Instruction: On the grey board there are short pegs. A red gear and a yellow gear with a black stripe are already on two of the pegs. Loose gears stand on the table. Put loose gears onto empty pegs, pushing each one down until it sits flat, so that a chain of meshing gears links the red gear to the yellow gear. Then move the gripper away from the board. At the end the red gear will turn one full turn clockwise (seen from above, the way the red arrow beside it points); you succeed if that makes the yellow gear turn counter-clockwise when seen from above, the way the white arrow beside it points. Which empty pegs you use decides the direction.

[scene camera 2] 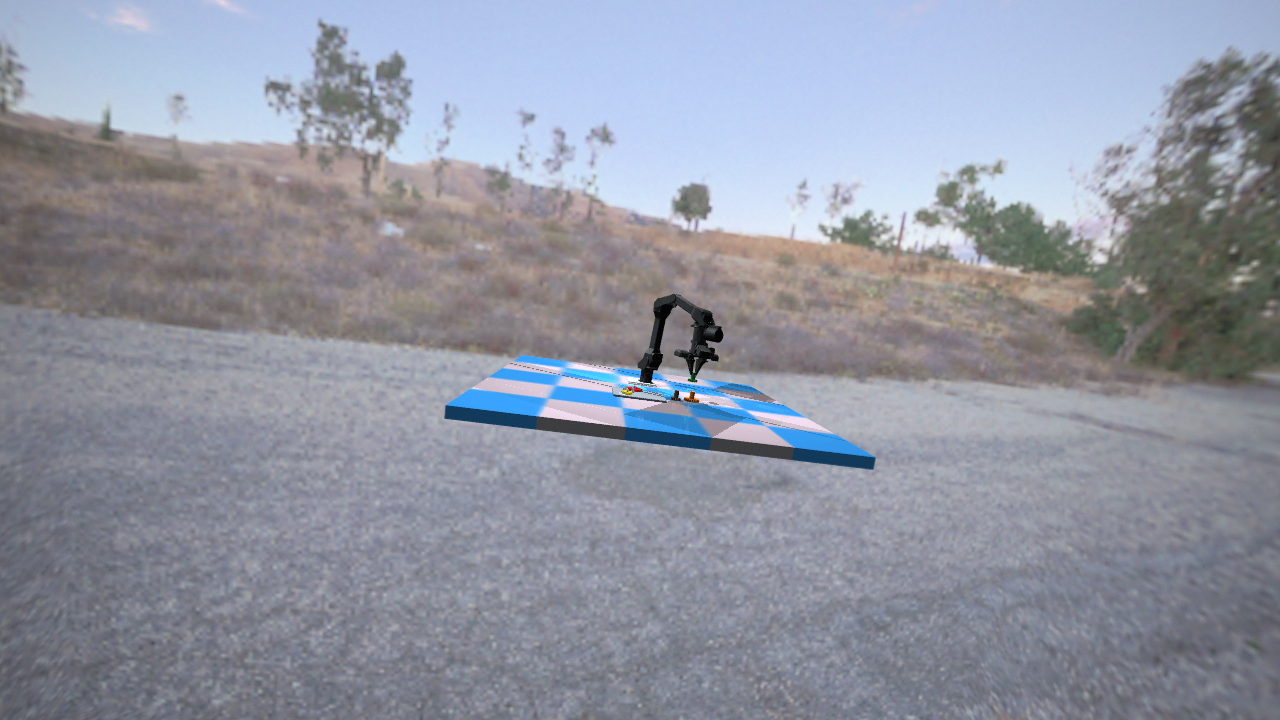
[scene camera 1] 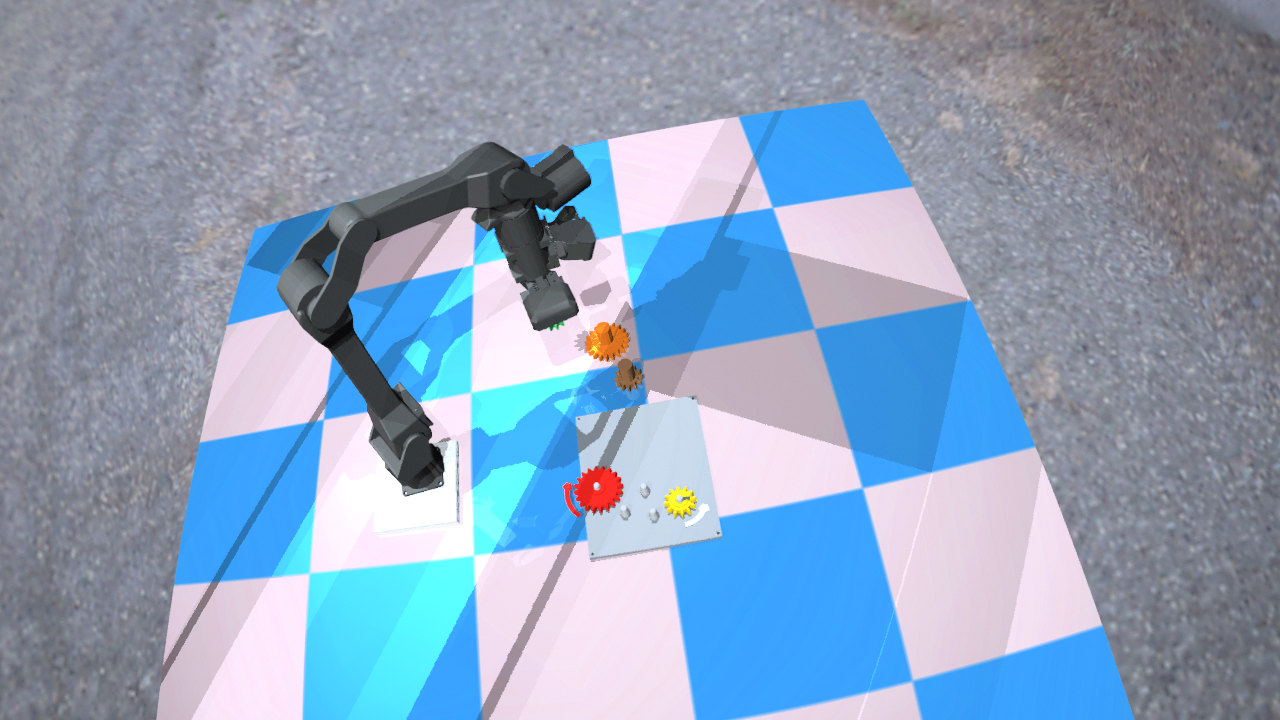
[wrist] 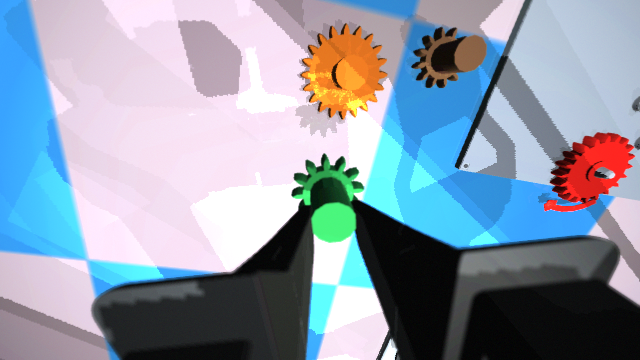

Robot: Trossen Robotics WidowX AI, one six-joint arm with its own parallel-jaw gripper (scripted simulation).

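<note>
My gripper is holding a green gear, and I can see the gripper in scene camera 2 and also in the wrist view. An orange gear is here in the scene as well, along with a brown gear and a red gear.
</note>
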